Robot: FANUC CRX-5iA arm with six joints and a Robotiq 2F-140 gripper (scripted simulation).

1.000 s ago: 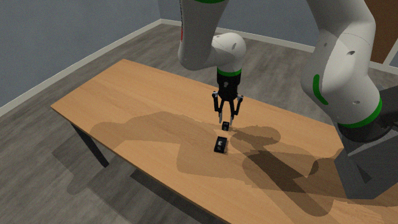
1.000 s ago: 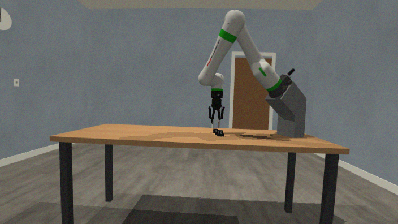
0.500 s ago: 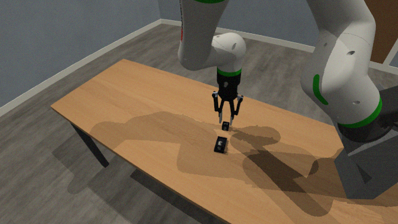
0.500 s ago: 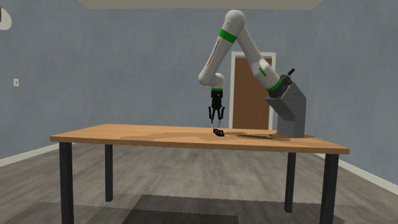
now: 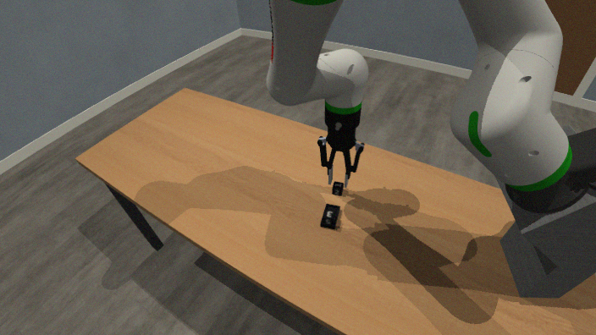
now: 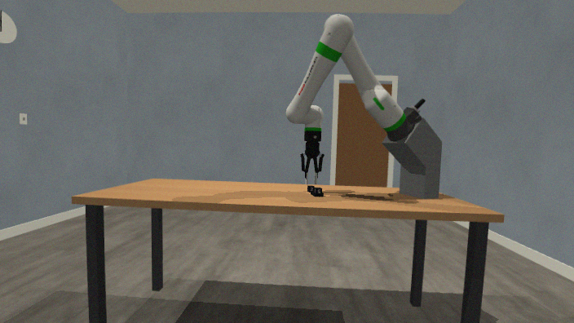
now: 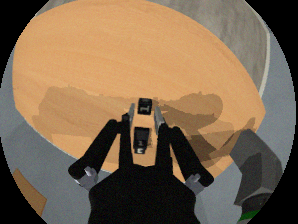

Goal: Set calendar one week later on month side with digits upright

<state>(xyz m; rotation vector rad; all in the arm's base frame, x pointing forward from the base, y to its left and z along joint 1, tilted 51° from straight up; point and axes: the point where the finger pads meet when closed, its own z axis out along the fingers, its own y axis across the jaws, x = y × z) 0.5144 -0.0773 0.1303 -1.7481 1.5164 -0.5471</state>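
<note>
My hand is 4 cm past the tray, 10 cm to the right of it and 6 cm above it.
</note>
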